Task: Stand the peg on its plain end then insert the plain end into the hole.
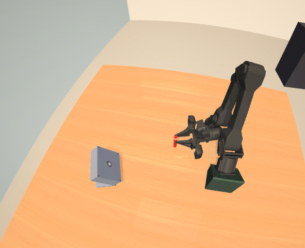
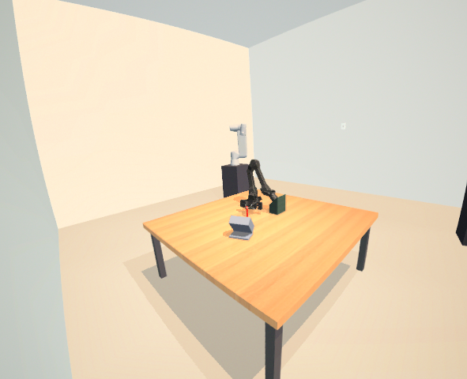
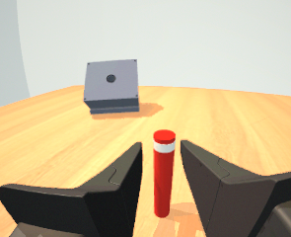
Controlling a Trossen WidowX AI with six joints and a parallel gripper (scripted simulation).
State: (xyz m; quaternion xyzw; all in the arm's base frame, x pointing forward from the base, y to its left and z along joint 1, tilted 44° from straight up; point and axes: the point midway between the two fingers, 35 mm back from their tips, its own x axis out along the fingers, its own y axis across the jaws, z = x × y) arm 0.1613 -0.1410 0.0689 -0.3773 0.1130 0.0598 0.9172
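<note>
Now: the red peg 1 cm below my gripper tip. Also, from my gripper tip: grey sloped panel: 27 cm ahead, 15 cm to the left.
</note>
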